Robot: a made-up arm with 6 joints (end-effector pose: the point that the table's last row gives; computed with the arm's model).
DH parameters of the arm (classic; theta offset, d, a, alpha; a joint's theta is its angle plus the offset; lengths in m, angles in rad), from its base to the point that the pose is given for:
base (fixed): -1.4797 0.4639 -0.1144 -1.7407
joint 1: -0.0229 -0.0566 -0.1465 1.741
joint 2: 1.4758 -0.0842 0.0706 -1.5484
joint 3: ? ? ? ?
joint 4: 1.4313 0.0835 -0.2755 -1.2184
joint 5: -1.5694 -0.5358 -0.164 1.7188
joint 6: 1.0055 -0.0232 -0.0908 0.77
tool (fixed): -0.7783 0.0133 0 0
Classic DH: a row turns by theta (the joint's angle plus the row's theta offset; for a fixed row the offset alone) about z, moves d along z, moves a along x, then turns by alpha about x.
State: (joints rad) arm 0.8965 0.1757 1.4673 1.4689 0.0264 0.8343
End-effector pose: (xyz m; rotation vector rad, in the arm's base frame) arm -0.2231 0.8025 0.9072 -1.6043 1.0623 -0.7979
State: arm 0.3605 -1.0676 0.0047 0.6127 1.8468 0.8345
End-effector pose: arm 0.2172 -0.1167 0.2919 0.4091 1.0441 2.0511
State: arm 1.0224 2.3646 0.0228 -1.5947 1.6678 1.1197
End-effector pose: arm 0.5671 0.3022 0.0914 0.3985 0.6749 -2.7261
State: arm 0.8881 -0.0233 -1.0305 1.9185 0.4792 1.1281
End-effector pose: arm 0.3636 0.8448 0.9474 1.0988 0.0267 -2.2519
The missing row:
joint 3: -0.2501 0.1876 -0.2896 1.5212
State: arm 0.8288 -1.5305 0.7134 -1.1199 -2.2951 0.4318
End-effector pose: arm -0.5040 0.3188 0.7531 -1.6931 -0.8076 -0.8401
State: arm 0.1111 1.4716 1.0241 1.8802 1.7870 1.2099
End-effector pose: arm -0.8798 0.3185 0.3267 0.1135 0.1776 0.1181
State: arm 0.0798 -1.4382 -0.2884 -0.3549 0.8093 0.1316
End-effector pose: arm -0.4757 0.0395 0.1617 0.1928 -0.3255 0.2590
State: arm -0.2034 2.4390 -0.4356 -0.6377 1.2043 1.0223
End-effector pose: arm 0.1794 0.5682 0.0521 -0.0465 0.2208 -1.7781
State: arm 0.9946 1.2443 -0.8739 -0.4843 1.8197 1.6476
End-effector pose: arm 0.3665 0.2875 0.4009 -1.7295 -1.2739 2.1879
